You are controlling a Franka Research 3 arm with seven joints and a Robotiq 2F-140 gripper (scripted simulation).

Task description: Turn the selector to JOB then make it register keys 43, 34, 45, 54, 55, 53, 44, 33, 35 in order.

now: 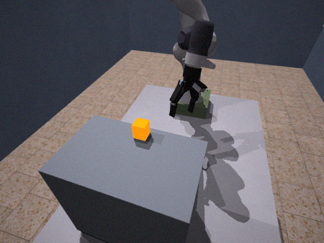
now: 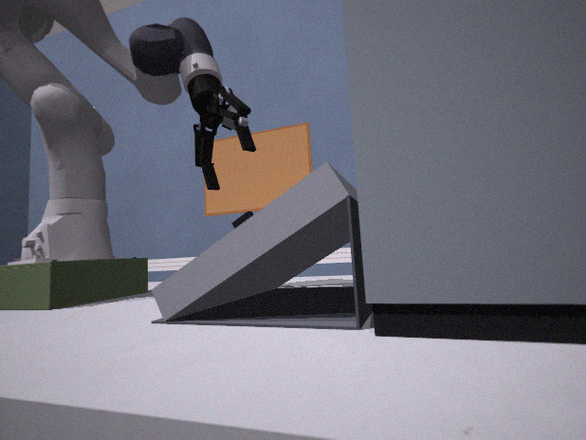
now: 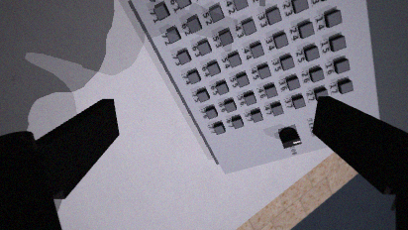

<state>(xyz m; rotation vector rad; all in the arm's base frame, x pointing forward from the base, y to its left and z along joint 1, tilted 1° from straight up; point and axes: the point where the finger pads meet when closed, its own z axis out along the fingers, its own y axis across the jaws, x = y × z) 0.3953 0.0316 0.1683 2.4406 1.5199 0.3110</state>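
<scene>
Now: the key 44 13 cm ahead of my hand, 2 cm to the right of it and 15 cm below it. From my hand the other things lie so: key 64 (7 cm ahead, 2 cm to the right, 18 cm below); key 53 (10 cm ahead, 2 cm to the left, 17 cm below); key 54 (10 cm ahead, 2 cm to the right, 17 cm below).
</scene>
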